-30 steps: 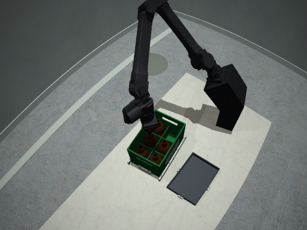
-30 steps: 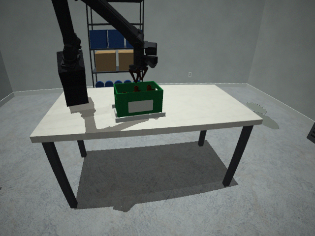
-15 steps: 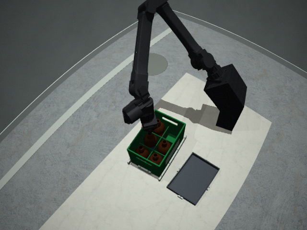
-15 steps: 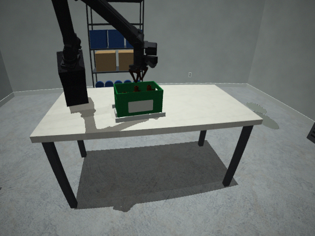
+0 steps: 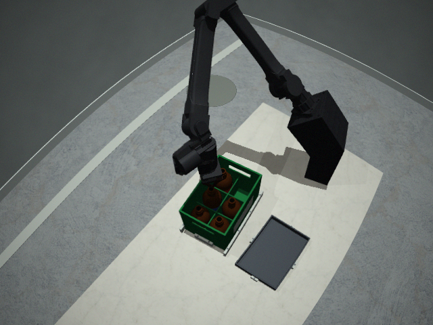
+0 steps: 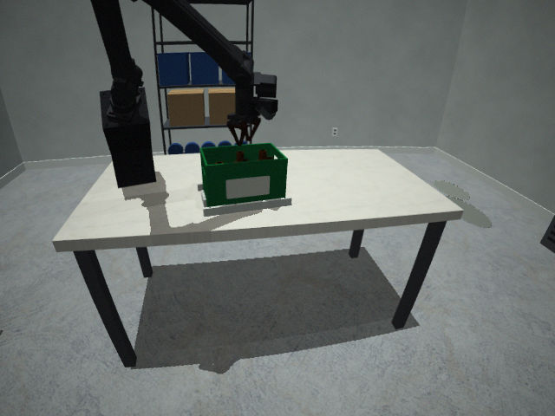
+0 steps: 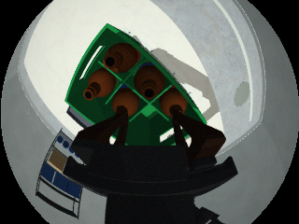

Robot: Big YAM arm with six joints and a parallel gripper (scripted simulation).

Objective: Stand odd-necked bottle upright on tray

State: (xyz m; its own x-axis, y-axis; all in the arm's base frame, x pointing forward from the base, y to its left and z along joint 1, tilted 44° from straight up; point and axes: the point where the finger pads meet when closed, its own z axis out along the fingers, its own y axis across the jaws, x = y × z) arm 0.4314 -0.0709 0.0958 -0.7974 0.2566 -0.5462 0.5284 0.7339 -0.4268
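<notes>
My hand is 150 mm above the crate, 40 mm to the right of it and 10 mm past it. Round my hand: tray 310 mm to the left, 220 mm below.
</notes>
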